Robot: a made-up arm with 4 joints.
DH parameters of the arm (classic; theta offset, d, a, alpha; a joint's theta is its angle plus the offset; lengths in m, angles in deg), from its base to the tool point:
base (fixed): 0 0.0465 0.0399 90
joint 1: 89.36 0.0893 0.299 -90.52
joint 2: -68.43 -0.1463 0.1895 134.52
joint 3: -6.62 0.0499 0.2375 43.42
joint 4: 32.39 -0.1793 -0.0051 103
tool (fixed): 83.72 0.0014 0 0
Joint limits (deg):
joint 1: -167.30..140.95
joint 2: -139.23..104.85
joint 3: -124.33..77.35
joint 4: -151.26..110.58
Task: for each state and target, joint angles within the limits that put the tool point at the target. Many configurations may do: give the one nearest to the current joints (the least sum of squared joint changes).
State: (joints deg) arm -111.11 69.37 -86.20 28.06
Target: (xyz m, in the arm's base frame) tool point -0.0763 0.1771 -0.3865
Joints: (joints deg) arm -156.71 85.30 -122.93 28.33
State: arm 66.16 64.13 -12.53 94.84
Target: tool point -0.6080 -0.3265 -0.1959
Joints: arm 115.59 33.85 -10.24 96.31
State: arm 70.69 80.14 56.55 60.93
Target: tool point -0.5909 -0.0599 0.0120
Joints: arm 86.27 92.50 43.10 61.13
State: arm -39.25 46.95 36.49 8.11
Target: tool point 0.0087 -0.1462 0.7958
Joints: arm 7.70 56.95 -12.52 11.56
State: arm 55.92 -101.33 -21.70 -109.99
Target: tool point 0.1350 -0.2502 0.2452
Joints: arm 97.42 -110.18 -51.82 -109.86
